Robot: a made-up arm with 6 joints.
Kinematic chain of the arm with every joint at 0, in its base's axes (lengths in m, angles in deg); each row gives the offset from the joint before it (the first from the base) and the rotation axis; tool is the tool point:
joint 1: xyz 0 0 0.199 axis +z
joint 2: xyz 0 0 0 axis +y
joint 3: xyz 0 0 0.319 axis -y
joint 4: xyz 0 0 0 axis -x
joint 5: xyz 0.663 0 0 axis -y
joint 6: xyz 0 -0.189 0 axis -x
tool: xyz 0 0 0
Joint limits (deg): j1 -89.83..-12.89 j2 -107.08..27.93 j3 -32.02..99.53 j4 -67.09..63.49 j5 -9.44..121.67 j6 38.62..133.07
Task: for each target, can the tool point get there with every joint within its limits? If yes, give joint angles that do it. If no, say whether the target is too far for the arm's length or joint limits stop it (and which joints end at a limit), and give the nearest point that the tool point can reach.
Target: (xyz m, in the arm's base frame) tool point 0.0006 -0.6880 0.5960
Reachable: yes | joints -74.14 0.57 5.21 7.43 76.28 58.22
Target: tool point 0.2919 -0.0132 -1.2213
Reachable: no: too far | nearest point 0.3060 -0.1455 -0.1802 | short by 1.050 m
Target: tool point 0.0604 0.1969 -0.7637
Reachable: no: joint limits stop it (at a limit: joint 1, joint 2, joint 3, joint 4) | nearest point 0.3060 -0.1455 -0.1802 | short by 0.720 m
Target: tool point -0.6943 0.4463 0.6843
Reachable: yes | joints -45.73 -83.88 56.36 -10.80 3.06 94.90
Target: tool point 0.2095 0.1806 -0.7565
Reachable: no: joint limits stop it (at a limit: joint 1, joint 2, joint 3, joint 4) | nearest point 0.3060 -0.1455 -0.1802 | short by 0.669 m
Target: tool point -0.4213 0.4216 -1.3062
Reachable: no: too far | nearest point -0.5841 0.5845 -0.3429 | short by 0.990 m
